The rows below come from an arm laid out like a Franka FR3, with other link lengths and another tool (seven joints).
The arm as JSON. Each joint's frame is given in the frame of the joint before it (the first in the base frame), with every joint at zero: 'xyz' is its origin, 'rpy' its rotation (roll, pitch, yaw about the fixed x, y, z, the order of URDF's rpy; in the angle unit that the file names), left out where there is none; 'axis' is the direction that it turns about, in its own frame. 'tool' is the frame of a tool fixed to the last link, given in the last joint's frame.
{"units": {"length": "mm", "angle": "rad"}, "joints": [
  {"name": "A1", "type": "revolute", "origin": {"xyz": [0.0, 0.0, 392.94]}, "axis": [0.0, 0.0, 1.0]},
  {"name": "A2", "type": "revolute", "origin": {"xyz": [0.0, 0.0, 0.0], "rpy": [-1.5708, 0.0, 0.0]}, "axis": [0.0, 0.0, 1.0]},
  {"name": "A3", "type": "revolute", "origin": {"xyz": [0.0, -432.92, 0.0], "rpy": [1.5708, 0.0, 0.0]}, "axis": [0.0, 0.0, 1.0]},
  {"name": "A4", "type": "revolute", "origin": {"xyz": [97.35, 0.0, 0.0], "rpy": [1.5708, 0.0, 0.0]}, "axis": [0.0, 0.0, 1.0]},
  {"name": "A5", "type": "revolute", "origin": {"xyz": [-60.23, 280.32, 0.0], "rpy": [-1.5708, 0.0, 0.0]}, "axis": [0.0, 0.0, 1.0]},
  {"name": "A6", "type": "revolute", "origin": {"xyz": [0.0, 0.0, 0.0], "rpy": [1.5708, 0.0, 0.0]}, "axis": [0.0, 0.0, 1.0]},
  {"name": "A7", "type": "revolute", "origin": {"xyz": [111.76, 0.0, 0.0], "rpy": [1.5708, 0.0, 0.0]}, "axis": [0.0, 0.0, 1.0]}
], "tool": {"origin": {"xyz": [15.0, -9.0, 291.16], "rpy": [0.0, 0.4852, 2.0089]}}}
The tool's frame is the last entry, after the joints.
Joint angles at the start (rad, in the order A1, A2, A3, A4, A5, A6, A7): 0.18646 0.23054 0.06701 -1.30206 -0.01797 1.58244 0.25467
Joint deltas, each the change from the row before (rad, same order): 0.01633 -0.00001 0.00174 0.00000 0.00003 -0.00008 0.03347; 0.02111 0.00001 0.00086 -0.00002 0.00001 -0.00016 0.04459; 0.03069 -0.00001 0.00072 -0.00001 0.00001 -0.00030 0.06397; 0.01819 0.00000 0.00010 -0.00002 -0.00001 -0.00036 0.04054; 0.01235 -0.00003 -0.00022 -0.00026 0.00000 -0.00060 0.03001; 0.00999 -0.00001 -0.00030 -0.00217 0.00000 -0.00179 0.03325; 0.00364 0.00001 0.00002 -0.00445 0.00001 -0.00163 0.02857
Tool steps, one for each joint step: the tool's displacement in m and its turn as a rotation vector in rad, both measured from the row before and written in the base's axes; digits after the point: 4 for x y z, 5 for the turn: -0.0025 0.0101 0.0000 0.00205 0.00051 -0.01540; -0.0033 0.0123 0.0000 0.00233 0.00075 -0.02259; -0.0052 0.0174 0.0000 0.00316 0.00117 -0.03250; -0.0033 0.0100 -0.0001 0.00181 0.00095 -0.02220; -0.0025 0.0065 -0.0002 0.00107 0.00121 -0.01784; -0.0027 0.0048 -0.0012 0.00002 0.00416 -0.02348; -0.0019 0.0012 -0.0021 -0.00103 0.00606 -0.02482
